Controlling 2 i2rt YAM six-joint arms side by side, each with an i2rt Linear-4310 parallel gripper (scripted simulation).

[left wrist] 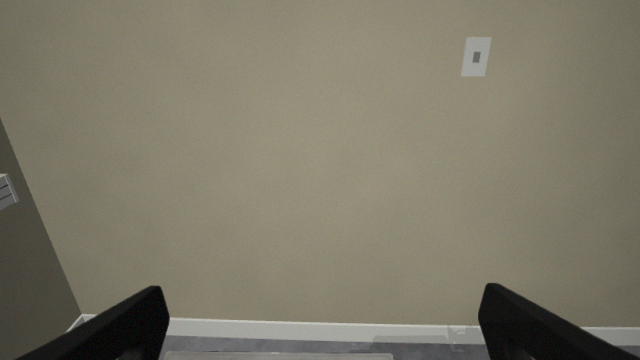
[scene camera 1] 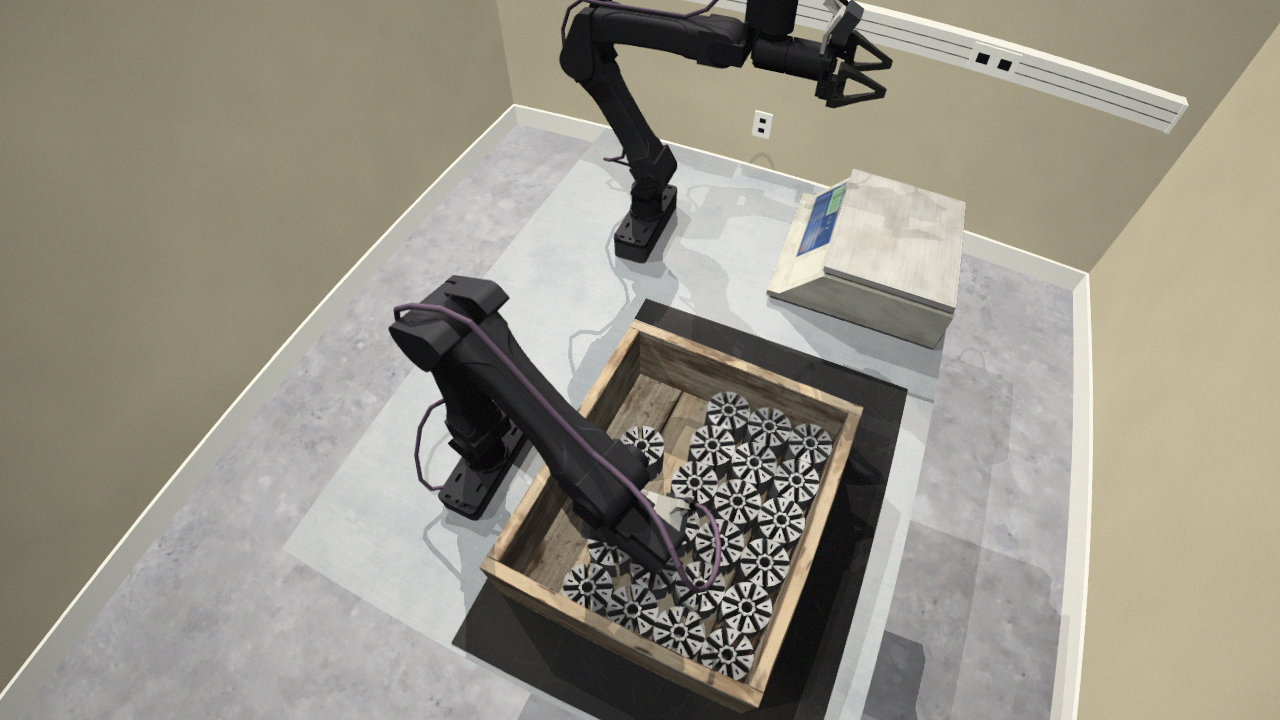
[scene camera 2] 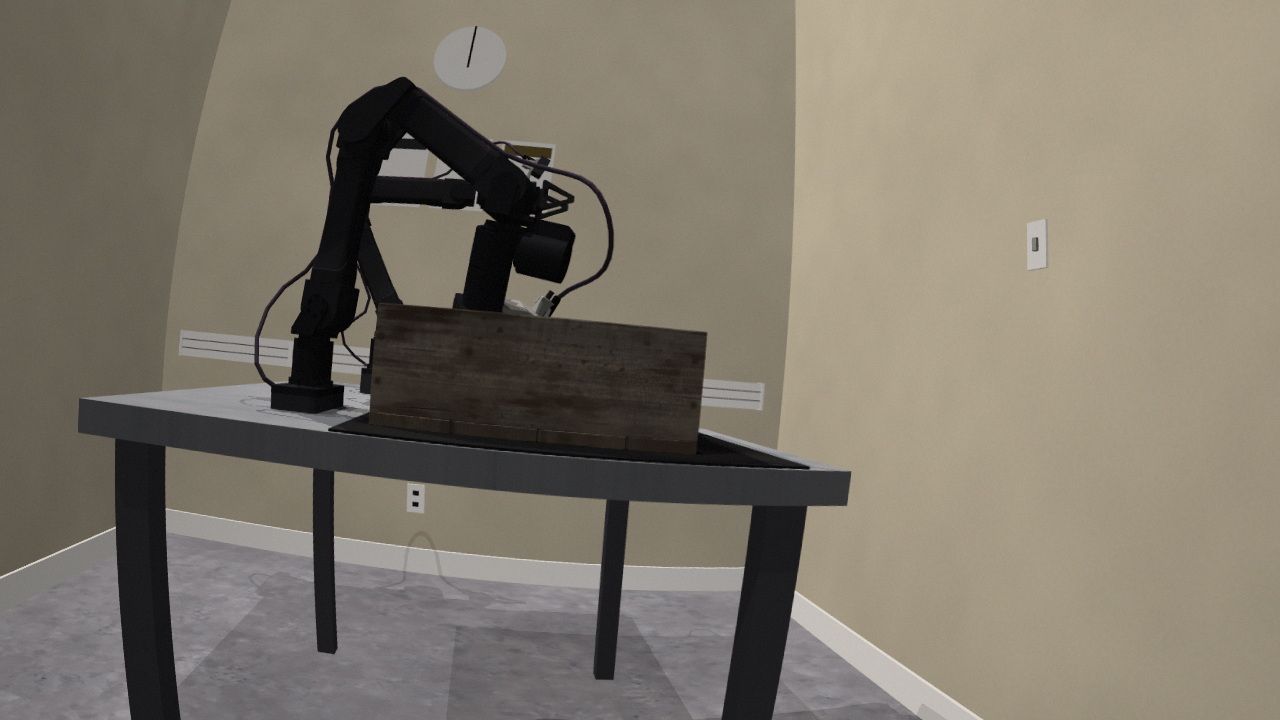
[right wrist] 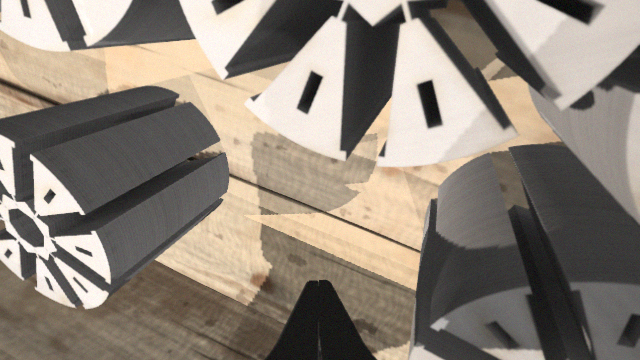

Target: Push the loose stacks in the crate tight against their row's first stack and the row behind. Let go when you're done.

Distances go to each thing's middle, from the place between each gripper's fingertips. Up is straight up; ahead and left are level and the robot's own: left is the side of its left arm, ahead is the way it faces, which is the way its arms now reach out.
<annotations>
Now: the wooden crate (scene camera 1: 655, 378) 9 cm ahead of my right hand, 4 cm to the left of it and 3 cm below it. Also, from my right hand: scale (scene camera 1: 897, 238) 24 cm ahead, 70 cm to the left.
I see my left gripper (scene camera 1: 888, 78) 380 mm above the scale, 100 mm short of it and 70 mm to the right of it. Also, from my left hand: wooden crate (590 mm to the right, 410 mm below, 50 mm behind).
</annotations>
